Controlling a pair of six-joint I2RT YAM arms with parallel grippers.
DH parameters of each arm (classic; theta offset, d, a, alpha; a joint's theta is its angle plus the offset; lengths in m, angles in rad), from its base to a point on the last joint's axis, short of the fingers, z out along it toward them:
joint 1: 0 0.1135 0.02 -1.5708
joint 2: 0 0 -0.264 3.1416
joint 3: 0.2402 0 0.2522 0
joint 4: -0.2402 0 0.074 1.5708
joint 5: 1.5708 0 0 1.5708
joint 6: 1.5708 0.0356 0 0
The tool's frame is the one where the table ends.
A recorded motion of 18 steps. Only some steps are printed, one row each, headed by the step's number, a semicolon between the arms.
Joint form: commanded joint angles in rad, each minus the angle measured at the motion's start. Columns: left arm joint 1, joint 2, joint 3, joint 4, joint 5, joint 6; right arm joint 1, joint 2, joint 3, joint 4, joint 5, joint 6.
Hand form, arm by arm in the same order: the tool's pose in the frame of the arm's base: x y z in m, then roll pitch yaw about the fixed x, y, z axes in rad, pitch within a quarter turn. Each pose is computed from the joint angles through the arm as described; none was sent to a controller.
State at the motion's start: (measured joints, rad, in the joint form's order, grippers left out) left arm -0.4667 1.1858 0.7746 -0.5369 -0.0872 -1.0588; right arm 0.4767 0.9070 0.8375 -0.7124 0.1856 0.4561
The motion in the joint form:
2: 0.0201 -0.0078 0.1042 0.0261 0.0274 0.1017; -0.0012 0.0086 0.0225 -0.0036 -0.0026 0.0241
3: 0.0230 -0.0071 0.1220 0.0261 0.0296 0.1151; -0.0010 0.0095 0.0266 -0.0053 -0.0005 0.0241
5: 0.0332 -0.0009 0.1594 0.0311 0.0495 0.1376; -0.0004 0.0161 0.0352 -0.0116 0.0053 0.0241
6: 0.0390 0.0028 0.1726 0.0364 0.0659 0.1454; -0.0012 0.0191 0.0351 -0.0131 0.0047 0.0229
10: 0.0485 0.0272 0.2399 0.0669 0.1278 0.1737; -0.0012 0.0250 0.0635 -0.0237 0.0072 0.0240
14: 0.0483 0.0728 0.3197 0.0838 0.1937 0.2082; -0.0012 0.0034 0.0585 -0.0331 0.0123 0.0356
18: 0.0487 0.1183 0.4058 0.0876 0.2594 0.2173; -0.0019 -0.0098 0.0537 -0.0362 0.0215 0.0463
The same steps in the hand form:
2: 0.2230 -0.1044 0.2632 -2.5012 0.4472 -2.4566; 0.1676 0.0790 0.2931 2.8330 0.7675 2.9340
3: 0.2248 -0.1046 0.2689 -2.4885 0.4612 -2.4593; 0.1678 0.0790 0.2942 2.8332 0.7696 2.9328
5: 0.2297 -0.1048 0.2802 -2.4541 0.4785 -2.4635; 0.1686 0.0794 0.2954 2.8414 0.7688 2.9350
6: 0.2319 -0.1049 0.2841 -2.4366 0.4801 -2.4670; 0.1691 0.0795 0.2948 2.8460 0.7653 2.9386
10: 0.2420 -0.1092 0.3034 -2.3530 0.4977 -2.4837; 0.1700 0.0799 0.3022 2.8364 0.7753 2.9294
14: 0.2539 -0.1171 0.3205 -2.2929 0.5138 -2.5282; 0.1657 0.0775 0.3034 2.8229 0.7796 2.9083
18: 0.2649 -0.1243 0.3383 -2.2306 0.5128 -2.5566; 0.1634 0.0757 0.3038 2.8146 0.7843 2.8879

